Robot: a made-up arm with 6 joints. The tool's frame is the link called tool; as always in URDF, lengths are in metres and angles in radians. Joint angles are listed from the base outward.
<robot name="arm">
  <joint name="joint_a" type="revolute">
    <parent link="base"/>
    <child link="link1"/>
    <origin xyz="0.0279 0.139 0.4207" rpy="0 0 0"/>
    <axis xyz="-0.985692 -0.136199 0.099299"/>
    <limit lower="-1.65" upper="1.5"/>
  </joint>
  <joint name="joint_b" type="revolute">
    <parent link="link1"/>
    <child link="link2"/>
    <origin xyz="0.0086 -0.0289 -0.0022" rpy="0 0 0"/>
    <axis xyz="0 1 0"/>
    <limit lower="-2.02" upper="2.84"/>
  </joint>
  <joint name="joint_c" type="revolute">
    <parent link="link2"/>
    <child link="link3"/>
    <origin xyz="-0.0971 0.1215 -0.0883" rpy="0 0 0"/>
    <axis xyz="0 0 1"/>
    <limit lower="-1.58" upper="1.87"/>
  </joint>
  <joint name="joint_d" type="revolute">
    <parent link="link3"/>
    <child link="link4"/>
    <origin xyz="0.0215 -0.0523 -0.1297" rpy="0 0 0"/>
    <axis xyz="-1 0 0"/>
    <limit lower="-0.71" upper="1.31"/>
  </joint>
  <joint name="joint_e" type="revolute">
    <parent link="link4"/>
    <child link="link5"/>
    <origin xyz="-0.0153 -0.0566 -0.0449" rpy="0 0 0"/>
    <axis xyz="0 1 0"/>
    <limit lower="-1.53" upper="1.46"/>
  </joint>
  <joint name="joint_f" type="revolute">
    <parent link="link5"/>
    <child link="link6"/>
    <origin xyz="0.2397 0.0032 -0.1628" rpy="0 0 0"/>
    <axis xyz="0 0 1"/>
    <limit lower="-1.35" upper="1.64"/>
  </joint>
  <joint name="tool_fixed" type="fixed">
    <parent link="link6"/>
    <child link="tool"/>
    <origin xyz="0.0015 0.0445 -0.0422" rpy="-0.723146 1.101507 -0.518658"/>
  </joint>
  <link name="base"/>
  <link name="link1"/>
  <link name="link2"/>
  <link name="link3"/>
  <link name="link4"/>
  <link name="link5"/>
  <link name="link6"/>
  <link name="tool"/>
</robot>
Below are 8 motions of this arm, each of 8 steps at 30 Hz.
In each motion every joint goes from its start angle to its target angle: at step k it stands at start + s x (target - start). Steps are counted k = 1, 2, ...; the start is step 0. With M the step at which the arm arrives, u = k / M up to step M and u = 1 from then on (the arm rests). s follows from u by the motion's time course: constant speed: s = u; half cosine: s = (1 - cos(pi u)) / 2; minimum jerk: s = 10 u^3 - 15 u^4 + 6 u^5.
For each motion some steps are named. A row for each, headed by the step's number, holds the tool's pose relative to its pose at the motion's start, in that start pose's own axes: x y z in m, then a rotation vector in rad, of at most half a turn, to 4 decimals.
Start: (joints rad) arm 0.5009 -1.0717 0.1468 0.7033 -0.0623 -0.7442
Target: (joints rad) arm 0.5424 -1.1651 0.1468 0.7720 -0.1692 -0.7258
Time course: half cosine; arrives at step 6
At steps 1, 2, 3, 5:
1: -0.0011 -0.0004 0.0055 0.0055 -0.0143 0.0002
2: -0.0044 -0.0015 0.0202 0.0202 -0.0533 0.0005
3: -0.0097 -0.0034 0.0399 0.0401 -0.1066 0.0008
5: -0.0212 -0.0075 0.0727 0.0738 -0.1990 0.0010

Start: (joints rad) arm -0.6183 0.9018 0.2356 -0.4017 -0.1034 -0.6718
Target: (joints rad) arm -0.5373 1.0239 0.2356 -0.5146 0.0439 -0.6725
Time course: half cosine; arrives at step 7
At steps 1, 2, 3, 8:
1: 0.0020 -0.0014 -0.0040 0.0005 0.0130 -0.0030
2: 0.0072 -0.0052 -0.0154 0.0023 0.0495 -0.0113
3: 0.0139 -0.0106 -0.0323 0.0053 0.1021 -0.0224
8: 0.0282 -0.0248 -0.0853 0.0178 0.2620 -0.0502

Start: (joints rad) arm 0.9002 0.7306 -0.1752 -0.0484 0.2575 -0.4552
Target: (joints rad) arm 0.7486 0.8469 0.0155 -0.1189 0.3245 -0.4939
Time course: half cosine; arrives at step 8
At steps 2, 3, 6, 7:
2: -0.0027 0.0145 -0.0169 -0.0445 0.0236 0.0192
3: -0.0064 0.0297 -0.0365 -0.0941 0.0497 0.0404
6: -0.0247 0.0737 -0.1074 -0.2643 0.1358 0.1098
7: -0.0294 0.0810 -0.1223 -0.2988 0.1527 0.1233

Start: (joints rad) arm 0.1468 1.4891 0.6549 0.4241 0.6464 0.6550
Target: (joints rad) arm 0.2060 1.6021 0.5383 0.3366 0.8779 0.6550
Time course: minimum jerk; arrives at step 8
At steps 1, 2, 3, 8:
1: 0.0006 0.0022 -0.0009 0.0019 0.0021 0.0063
2: 0.0037 0.0142 -0.0056 0.0121 0.0133 0.0405
3: 0.0087 0.0383 -0.0146 0.0315 0.0350 0.1079
8: 0.0112 0.1448 -0.0455 0.1056 0.1196 0.3946

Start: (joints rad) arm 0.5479 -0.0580 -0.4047 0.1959 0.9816 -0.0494
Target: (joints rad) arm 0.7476 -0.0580 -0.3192 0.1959 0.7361 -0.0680
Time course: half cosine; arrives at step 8
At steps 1, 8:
1: -0.0012 -0.0053 0.0044 0.0045 -0.0115 -0.0102
8: -0.0578 -0.1344 0.1010 0.0960 -0.3003 -0.2698

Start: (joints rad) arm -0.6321 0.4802 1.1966 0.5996 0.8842 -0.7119
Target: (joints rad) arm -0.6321 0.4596 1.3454 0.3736 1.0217 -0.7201
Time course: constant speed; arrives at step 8
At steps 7, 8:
7: -0.0232 0.0522 -0.0333 -0.2024 -0.0112 0.0605
8: -0.0261 0.0584 -0.0393 -0.2332 -0.0132 0.0659

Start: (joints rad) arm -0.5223 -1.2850 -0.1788 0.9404 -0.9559 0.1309
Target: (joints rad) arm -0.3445 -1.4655 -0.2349 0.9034 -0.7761 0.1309
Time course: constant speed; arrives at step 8
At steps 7, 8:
7: 0.0434 -0.0102 -0.0051 0.0752 0.0036 -0.0669
8: 0.0494 -0.0116 -0.0048 0.0889 0.0034 -0.0737

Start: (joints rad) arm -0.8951 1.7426 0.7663 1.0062 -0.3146 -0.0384
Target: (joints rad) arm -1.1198 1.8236 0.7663 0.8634 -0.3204 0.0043
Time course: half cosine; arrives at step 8
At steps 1, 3, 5, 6, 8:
1: -0.0028 0.0028 0.0016 -0.0005 -0.0081 0.0100
3: -0.0234 0.0222 0.0118 -0.0057 -0.0651 0.0817
5: -0.0551 0.0485 0.0228 -0.0174 -0.1437 0.1838
6: -0.0693 0.0592 0.0262 -0.0240 -0.1762 0.2273
8: -0.0825 0.0685 0.0285 -0.0307 -0.2051 0.2667

